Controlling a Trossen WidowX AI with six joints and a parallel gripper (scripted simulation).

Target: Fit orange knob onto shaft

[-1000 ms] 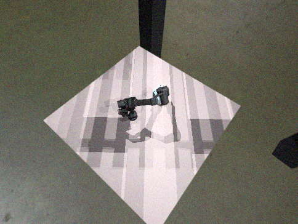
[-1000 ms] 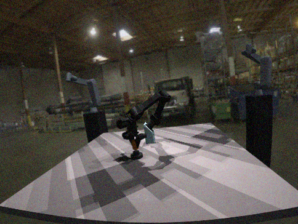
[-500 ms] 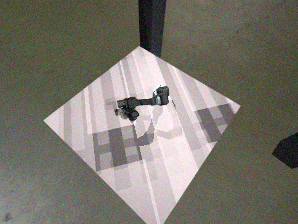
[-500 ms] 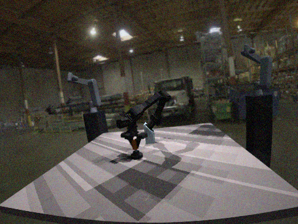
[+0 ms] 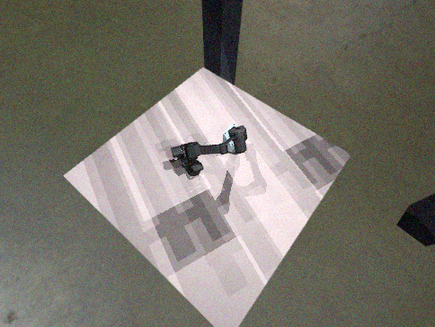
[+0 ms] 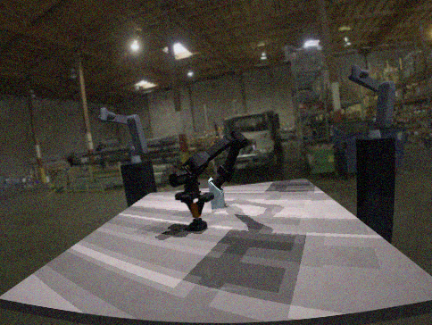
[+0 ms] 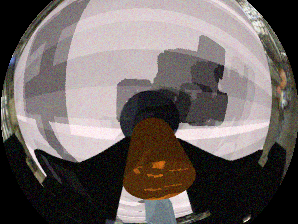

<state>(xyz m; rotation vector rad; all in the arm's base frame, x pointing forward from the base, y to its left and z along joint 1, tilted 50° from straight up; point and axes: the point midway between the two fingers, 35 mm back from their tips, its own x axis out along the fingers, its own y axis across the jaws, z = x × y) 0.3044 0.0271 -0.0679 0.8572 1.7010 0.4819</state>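
The orange knob lies 30 mm above my gripper tip. Also, from my gripper tip: dark round pedestal: 40 mm below.
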